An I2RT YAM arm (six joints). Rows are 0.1 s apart.
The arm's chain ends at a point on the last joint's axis. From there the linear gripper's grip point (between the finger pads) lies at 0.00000 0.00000 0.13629 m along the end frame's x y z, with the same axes.
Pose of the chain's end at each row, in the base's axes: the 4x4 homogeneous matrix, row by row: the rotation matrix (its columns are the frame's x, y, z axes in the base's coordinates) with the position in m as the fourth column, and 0 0 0 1 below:
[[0.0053, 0.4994, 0.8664, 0.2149], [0.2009, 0.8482, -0.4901, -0.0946], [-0.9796, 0.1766, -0.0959, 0.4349], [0, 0, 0, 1]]
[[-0.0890, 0.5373, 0.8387, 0.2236], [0.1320, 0.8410, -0.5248, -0.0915], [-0.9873, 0.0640, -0.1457, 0.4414], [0, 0, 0, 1]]
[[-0.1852, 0.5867, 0.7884, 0.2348], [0.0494, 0.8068, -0.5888, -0.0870], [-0.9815, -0.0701, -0.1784, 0.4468], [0, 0, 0, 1]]
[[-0.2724, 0.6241, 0.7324, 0.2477], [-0.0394, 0.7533, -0.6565, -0.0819], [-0.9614, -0.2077, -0.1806, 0.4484], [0, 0, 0, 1]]
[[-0.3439, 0.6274, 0.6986, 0.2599], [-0.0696, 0.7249, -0.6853, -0.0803], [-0.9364, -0.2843, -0.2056, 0.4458], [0, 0, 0, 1]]
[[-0.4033, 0.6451, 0.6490, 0.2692], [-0.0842, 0.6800, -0.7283, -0.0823], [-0.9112, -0.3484, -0.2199, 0.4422], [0, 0, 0, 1]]
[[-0.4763, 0.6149, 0.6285, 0.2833], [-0.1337, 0.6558, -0.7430, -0.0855], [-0.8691, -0.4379, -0.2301, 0.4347], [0, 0, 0, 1]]
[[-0.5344, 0.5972, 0.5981, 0.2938], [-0.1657, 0.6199, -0.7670, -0.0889], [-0.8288, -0.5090, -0.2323, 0.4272], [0, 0, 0, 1]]
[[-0.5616, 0.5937, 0.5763, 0.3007], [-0.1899, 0.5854, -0.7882, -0.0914], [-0.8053, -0.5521, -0.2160, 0.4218], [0, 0, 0, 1]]
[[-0.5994, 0.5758, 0.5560, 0.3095], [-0.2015, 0.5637, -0.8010, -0.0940], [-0.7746, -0.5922, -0.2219, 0.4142], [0, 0, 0, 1]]
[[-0.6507, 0.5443, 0.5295, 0.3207], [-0.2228, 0.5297, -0.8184, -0.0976], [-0.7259, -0.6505, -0.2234, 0.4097], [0, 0, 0, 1]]
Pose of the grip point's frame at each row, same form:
[[0.0053, 0.4994, 0.8664, 0.3330], [0.2009, 0.8482, -0.4901, -0.1614], [-0.9796, 0.1766, -0.0959, 0.4218], [0, 0, 0, 1]]
[[-0.0890, 0.5373, 0.8387, 0.3379], [0.1320, 0.8410, -0.5248, -0.1630], [-0.9873, 0.0640, -0.1457, 0.4215], [0, 0, 0, 1]]
[[-0.1852, 0.5867, 0.7884, 0.3423], [0.0494, 0.8068, -0.5888, -0.1672], [-0.9815, -0.0701, -0.1784, 0.4225], [0, 0, 0, 1]]
[[-0.2724, 0.6241, 0.7324, 0.3475], [-0.0394, 0.7533, -0.6565, -0.1714], [-0.9614, -0.2077, -0.1806, 0.4238], [0, 0, 0, 1]]
[[-0.3439, 0.6274, 0.6986, 0.3551], [-0.0696, 0.7249, -0.6853, -0.1737], [-0.9364, -0.2843, -0.2056, 0.4178], [0, 0, 0, 1]]
[[-0.4033, 0.6451, 0.6490, 0.3577], [-0.0842, 0.6800, -0.7283, -0.1816], [-0.9112, -0.3484, -0.2199, 0.4122], [0, 0, 0, 1]]
[[-0.4763, 0.6149, 0.6285, 0.3690], [-0.1337, 0.6558, -0.7430, -0.1868], [-0.8691, -0.4379, -0.2301, 0.4033], [0, 0, 0, 1]]
[[-0.5344, 0.5972, 0.5981, 0.3753], [-0.1657, 0.6199, -0.7670, -0.1934], [-0.8288, -0.5090, -0.2323, 0.3955], [0, 0, 0, 1]]
[[-0.5616, 0.5937, 0.5763, 0.3792], [-0.1899, 0.5854, -0.7882, -0.1988], [-0.8053, -0.5521, -0.2160, 0.3924], [0, 0, 0, 1]]
[[-0.5994, 0.5758, 0.5560, 0.3853], [-0.2015, 0.5637, -0.8010, -0.2032], [-0.7746, -0.5922, -0.2219, 0.3840], [0, 0, 0, 1]]
[[-0.6507, 0.5443, 0.5295, 0.3929], [-0.2228, 0.5297, -0.8184, -0.2091], [-0.7259, -0.6505, -0.2234, 0.3793], [0, 0, 0, 1]]

